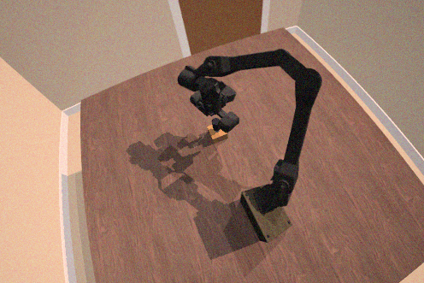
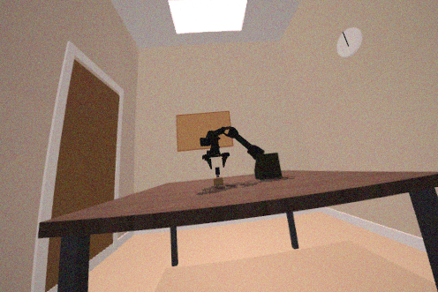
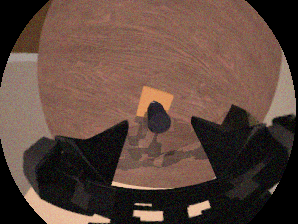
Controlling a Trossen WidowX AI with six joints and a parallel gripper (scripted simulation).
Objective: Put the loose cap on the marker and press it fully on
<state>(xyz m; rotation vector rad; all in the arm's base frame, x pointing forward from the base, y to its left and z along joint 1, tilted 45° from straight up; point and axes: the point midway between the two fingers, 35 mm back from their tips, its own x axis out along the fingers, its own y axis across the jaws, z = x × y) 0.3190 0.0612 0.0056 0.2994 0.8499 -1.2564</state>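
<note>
The marker cap lies 2 cm below my gripper tip.
</note>
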